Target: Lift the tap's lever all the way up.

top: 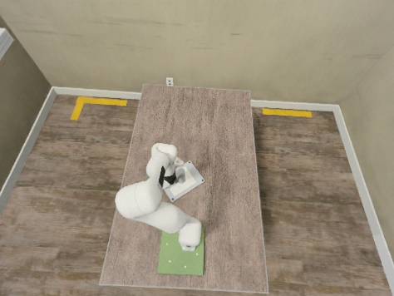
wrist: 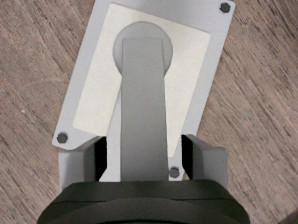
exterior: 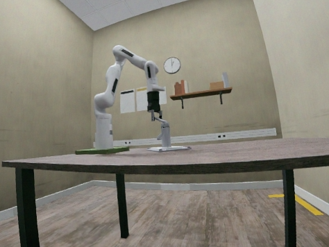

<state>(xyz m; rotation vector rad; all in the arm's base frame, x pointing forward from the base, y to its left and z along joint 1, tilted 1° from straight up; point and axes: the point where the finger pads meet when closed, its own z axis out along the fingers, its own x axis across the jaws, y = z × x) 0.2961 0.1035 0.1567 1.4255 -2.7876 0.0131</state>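
Now: hand 2 cm short of the flat lever, 2 cm to the left of it and 1 cm above it. Round my hand: grey tap (4 cm ahead, 2 cm to the right, 7 cm below).
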